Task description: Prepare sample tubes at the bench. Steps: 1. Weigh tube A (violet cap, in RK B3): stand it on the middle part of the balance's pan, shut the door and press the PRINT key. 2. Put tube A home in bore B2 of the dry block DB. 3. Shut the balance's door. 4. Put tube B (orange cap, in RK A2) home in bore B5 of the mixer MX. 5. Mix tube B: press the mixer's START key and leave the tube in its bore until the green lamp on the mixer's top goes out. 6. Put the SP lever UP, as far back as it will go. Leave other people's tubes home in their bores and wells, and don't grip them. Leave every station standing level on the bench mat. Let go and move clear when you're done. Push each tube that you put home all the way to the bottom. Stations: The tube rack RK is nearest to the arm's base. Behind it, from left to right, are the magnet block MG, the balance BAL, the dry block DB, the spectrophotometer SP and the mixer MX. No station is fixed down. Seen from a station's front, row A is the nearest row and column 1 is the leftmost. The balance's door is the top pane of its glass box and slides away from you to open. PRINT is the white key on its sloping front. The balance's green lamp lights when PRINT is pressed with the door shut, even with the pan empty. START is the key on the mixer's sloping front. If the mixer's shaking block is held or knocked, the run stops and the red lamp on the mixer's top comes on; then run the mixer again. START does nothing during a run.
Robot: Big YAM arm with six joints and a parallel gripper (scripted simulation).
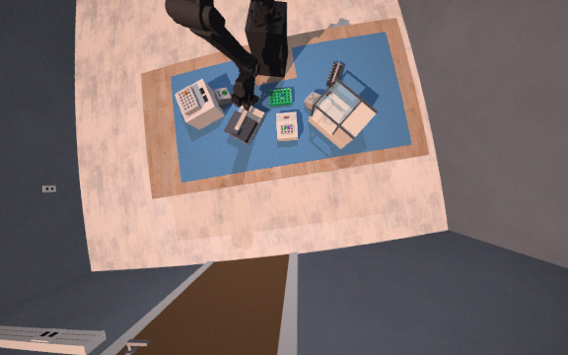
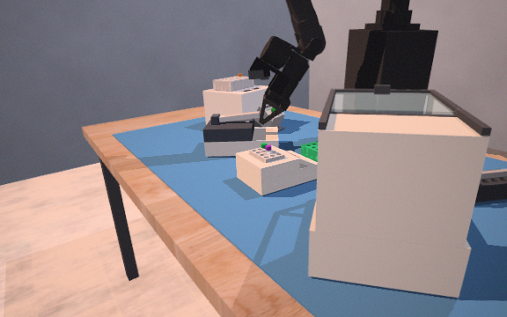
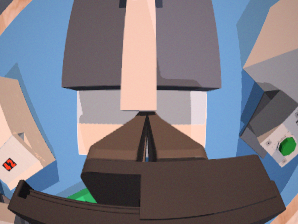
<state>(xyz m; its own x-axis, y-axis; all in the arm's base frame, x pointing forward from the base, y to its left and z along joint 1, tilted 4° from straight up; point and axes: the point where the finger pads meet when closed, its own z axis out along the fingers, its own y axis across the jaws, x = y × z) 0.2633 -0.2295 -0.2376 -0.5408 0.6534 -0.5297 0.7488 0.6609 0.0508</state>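
Right now my hand is 50 mm short of the spectrophotometer lever, 40 mm to the left of it and 20 mm below it. The rest, counted from my hand: rack 200 mm to the left, 60 mm below, 40 mm behind; then blue-capped tube 210 mm to the left, 50 mm below, 20 mm behind; then mixer's start key 160 mm behind, 90 mm to the right, 10 mm below.
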